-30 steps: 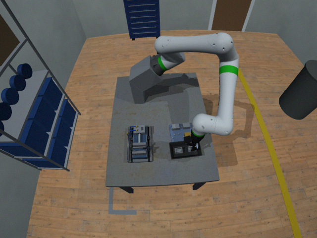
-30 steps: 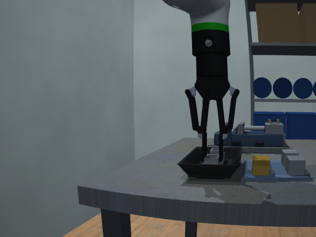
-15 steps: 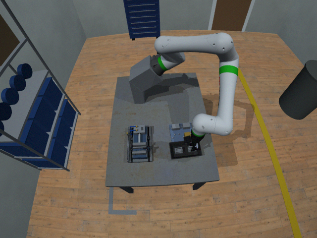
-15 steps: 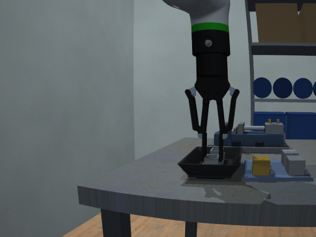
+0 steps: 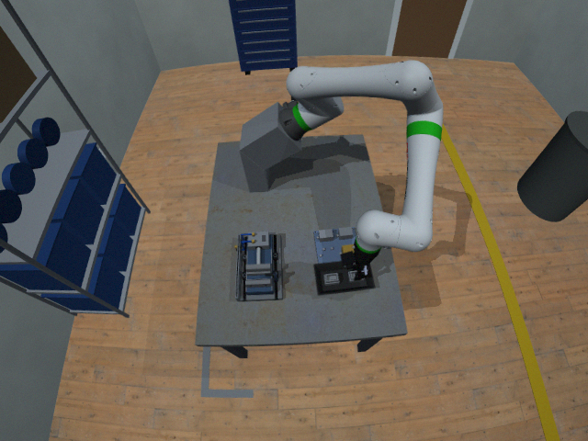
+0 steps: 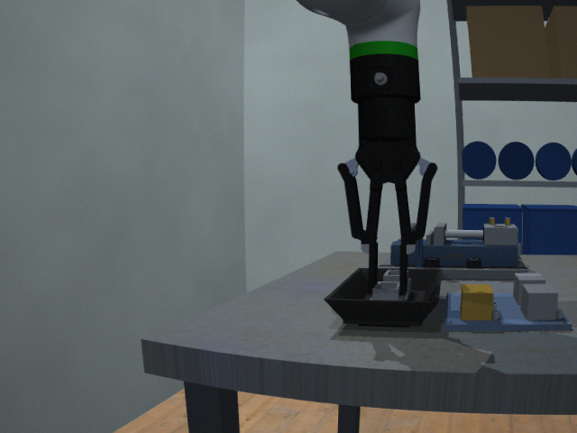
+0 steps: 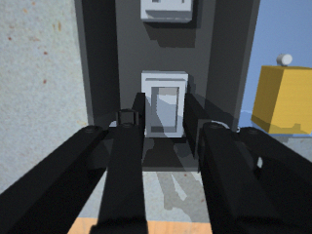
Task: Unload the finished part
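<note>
Now: hand 4 cm above the pocketed block. Also, from my hand: yellow block 12 cm behind, 4 cm below, 2 cm to the right; blue fixture plate 16 cm behind, 7 cm to the right, 7 cm below.
</note>
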